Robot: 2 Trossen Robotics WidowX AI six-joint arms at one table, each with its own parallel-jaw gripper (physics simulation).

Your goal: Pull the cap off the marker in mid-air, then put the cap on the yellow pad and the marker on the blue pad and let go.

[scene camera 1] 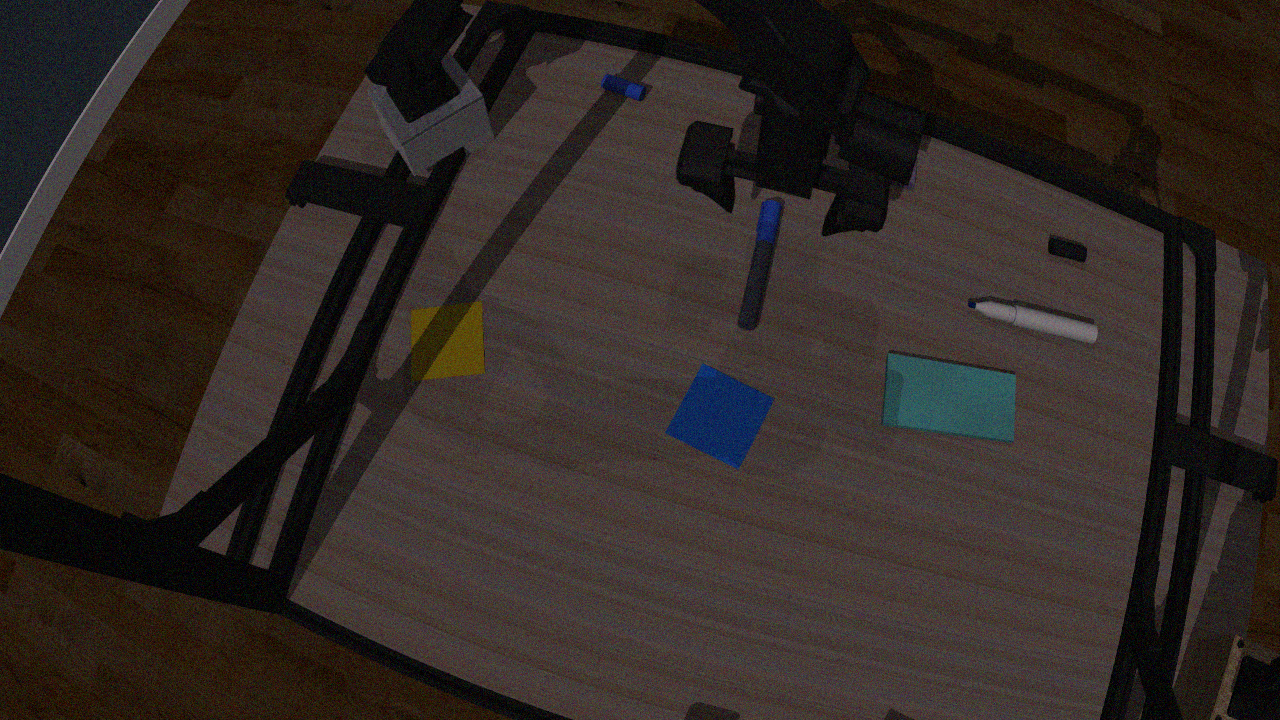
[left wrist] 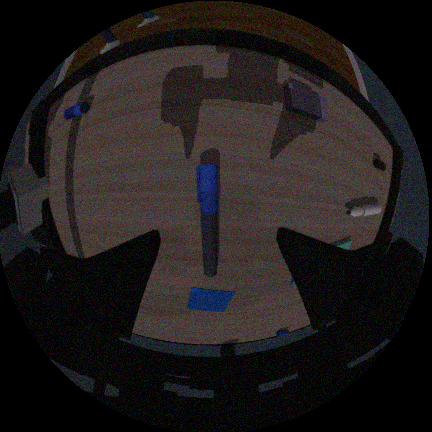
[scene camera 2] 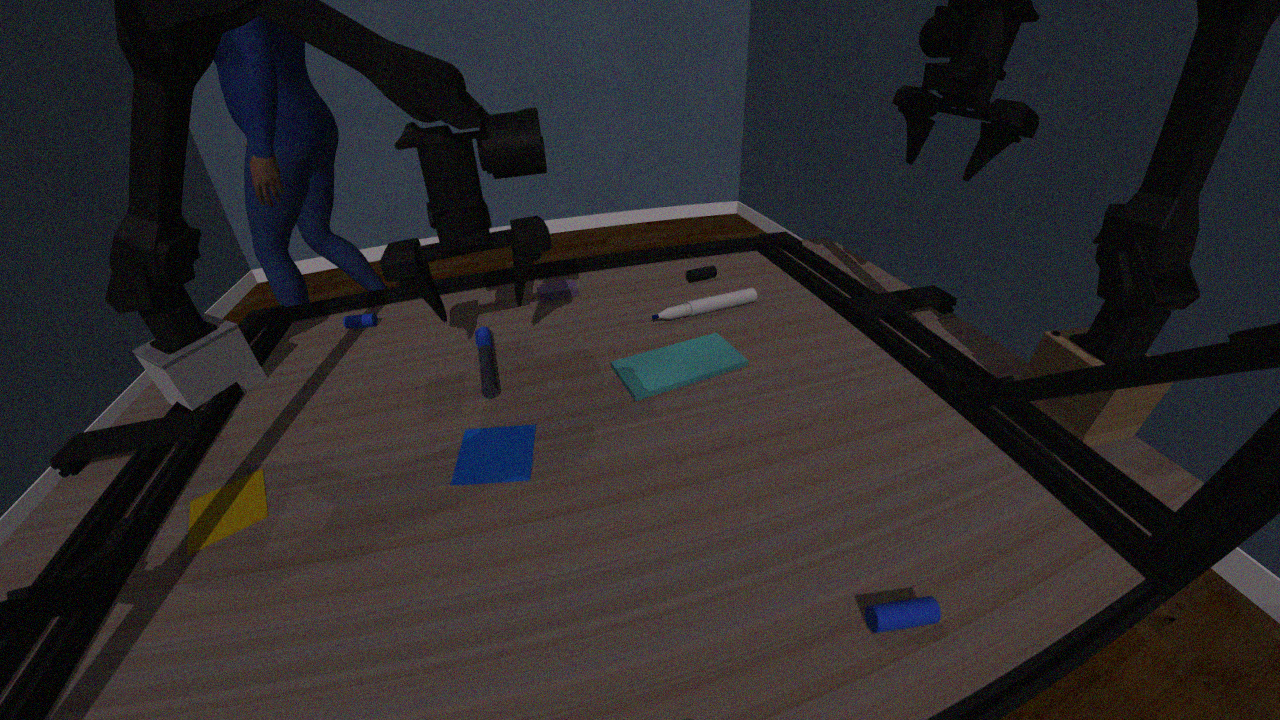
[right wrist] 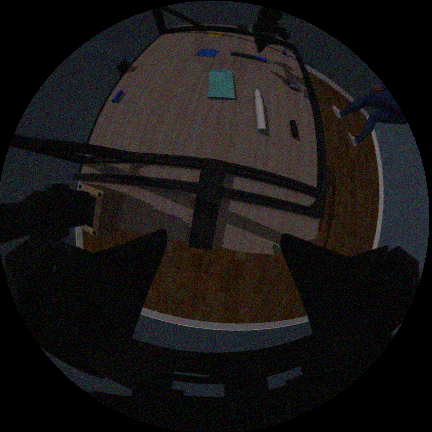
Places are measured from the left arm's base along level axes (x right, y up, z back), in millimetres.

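Pixels of known places: left gripper, fingertip midpoint: point(scene camera 1: 777, 220) point(left wrist: 219, 234) point(scene camera 2: 482, 312) point(right wrist: 257, 47); right gripper, fingertip midpoint: point(scene camera 2: 935, 171) point(right wrist: 225, 237); left arm's base at its link origin: point(scene camera 1: 422, 91) point(scene camera 2: 184, 336); right arm's base at its link origin: point(scene camera 1: 1255, 693) point(scene camera 2: 1110, 351) point(right wrist: 85, 208).
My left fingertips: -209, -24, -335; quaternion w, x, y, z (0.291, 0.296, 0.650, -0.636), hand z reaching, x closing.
Note:
For each thing: its top centre in the pictures, then the offset to it from my left fingertips, as dx, dy, dz.
- dark barrel at its top centre: point(scene camera 1: 761, 259) point(left wrist: 208, 232) point(scene camera 2: 485, 353) point(right wrist: 248, 54) +22, -45, -9
- blue cap at its top centre: point(left wrist: 206, 189) point(scene camera 1: 768, 219) point(scene camera 2: 482, 335) -12, -44, +22
- blue pad at its top centre: point(scene camera 1: 720, 415) point(scene camera 2: 495, 453) point(left wrist: 208, 301) point(right wrist: 206, 52) +144, -63, -109
- yellow pad at its top centre: point(scene camera 1: 446, 340) point(scene camera 2: 227, 508) +319, -63, +102
- white marker at its top centre: point(scene camera 1: 1037, 315) point(scene camera 2: 705, 298) point(left wrist: 369, 211) point(right wrist: 260, 103) -198, -41, -229
- teal block at its top centre: point(scene camera 1: 953, 397) point(scene camera 2: 680, 361) point(left wrist: 325, 262) point(right wrist: 220, 81) -57, -55, -235
- black cap at its top centre: point(scene camera 1: 1070, 246) point(scene camera 2: 701, 268) point(left wrist: 382, 165) point(right wrist: 295, 126) -304, -42, -196
- purple block at its top centre: point(left wrist: 310, 100) point(scene camera 2: 556, 286) point(right wrist: 293, 82) -179, -48, +5
The marker, a dark barrel point(scene camera 1: 756, 277) point(scene camera 2: 488, 371) point(left wrist: 210, 245) point(right wrist: 241, 55) with a blue cap point(scene camera 1: 768, 220) point(scene camera 2: 484, 337) point(left wrist: 207, 189) on its far end, lies on the table. The blue pad point(scene camera 1: 720, 416) point(scene camera 2: 494, 454) point(left wrist: 210, 300) point(right wrist: 207, 53) lies nearer scene camera 1. The yellow pad point(scene camera 1: 460, 353) point(scene camera 2: 237, 510) lies at the left in both scene views. My left gripper point(scene camera 1: 779, 220) point(scene camera 2: 481, 312) point(left wrist: 219, 234) is open and empty above the marker, near its cap end. My right gripper point(scene camera 2: 938, 171) point(right wrist: 225, 237) is open and empty, high beyond the table's right side.
A white marker point(scene camera 1: 1042, 322) point(scene camera 2: 711, 304), a teal block point(scene camera 1: 950, 398) point(scene camera 2: 680, 365) and a black cap point(scene camera 1: 1066, 248) lie right of the dark marker. A purple block point(left wrist: 304, 100) lies behind the left gripper. Loose blue pieces point(scene camera 1: 623, 86) point(scene camera 2: 904, 614) lie near the table edges. Black rails border the table.

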